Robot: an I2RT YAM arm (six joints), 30 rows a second.
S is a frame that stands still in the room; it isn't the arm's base.
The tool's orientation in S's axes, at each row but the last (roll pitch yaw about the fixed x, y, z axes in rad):
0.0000, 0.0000, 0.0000
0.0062, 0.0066, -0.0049
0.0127, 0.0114, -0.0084
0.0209, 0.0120, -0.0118
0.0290, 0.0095, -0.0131
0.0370, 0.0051, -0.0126
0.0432, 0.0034, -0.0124
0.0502, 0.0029, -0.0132
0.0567, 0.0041, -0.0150
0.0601, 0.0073, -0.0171
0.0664, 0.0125, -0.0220
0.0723, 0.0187, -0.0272
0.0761, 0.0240, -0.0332
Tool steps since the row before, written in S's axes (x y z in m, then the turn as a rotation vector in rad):
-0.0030, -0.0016, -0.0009, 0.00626, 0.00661, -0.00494
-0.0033, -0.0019, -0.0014, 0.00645, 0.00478, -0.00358
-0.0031, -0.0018, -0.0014, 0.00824, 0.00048, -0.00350
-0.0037, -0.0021, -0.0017, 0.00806, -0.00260, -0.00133
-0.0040, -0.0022, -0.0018, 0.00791, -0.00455, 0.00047
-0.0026, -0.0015, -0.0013, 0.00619, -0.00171, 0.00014
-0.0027, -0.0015, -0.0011, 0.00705, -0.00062, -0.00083
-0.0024, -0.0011, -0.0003, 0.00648, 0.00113, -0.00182
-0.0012, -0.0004, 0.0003, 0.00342, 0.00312, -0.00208
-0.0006, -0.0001, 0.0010, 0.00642, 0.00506, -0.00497
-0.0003, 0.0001, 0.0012, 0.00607, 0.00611, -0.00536
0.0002, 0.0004, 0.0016, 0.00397, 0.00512, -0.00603
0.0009, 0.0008, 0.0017, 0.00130, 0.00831, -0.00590
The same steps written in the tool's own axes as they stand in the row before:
-0.0030, -0.0016, -0.0009, 0.00626, 0.00661, -0.00494
-0.0033, -0.0019, -0.0014, 0.00645, 0.00479, -0.00357
-0.0031, -0.0018, -0.0014, 0.00828, 0.00051, -0.00341
-0.0037, -0.0022, -0.0017, 0.00811, -0.00253, -0.00118
-0.0040, -0.0023, -0.0018, 0.00796, -0.00443, 0.00067
-0.0026, -0.0016, -0.0013, 0.00621, -0.00162, 0.00023
-0.0027, -0.0016, -0.0010, 0.00706, -0.00057, -0.00078
-0.0024, -0.0011, -0.0002, 0.00647, 0.00112, -0.00186
-0.0012, -0.0004, 0.0003, 0.00338, 0.00305, -0.00224
-0.0006, -0.0001, 0.0010, 0.00637, 0.00486, -0.00523
-0.0003, 0.0002, 0.0012, 0.00600, 0.00588, -0.00569
0.0002, 0.0005, 0.0016, 0.00394, 0.00478, -0.00632
0.0008, 0.0010, 0.0017, 0.00116, 0.00788, -0.00649

